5 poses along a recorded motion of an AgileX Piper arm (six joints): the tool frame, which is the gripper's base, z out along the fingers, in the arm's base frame.
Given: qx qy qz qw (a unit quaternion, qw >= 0); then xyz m.
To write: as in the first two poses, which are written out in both.
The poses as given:
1: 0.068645, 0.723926, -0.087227, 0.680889, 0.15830, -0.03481, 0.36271
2: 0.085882, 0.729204, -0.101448, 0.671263, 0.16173, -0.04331, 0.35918
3: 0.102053, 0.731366, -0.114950, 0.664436, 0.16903, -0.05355, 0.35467
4: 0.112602, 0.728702, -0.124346, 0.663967, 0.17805, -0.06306, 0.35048
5: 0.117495, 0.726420, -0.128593, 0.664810, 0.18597, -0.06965, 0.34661
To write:
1: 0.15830, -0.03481, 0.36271, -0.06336, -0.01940, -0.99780, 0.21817, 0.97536, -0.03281
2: 0.16173, -0.04331, 0.35918, -0.08406, -0.01095, -0.99640, 0.26145, 0.96467, -0.03265
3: 0.16903, -0.05355, 0.35467, -0.09622, -0.00348, -0.99535, 0.30203, 0.95274, -0.03253
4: 0.17805, -0.06306, 0.35048, -0.09294, -0.00102, -0.99567, 0.32923, 0.94372, -0.03169
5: 0.18597, -0.06965, 0.34661, -0.08844, -0.00028, -0.99608, 0.34168, 0.93932, -0.03060
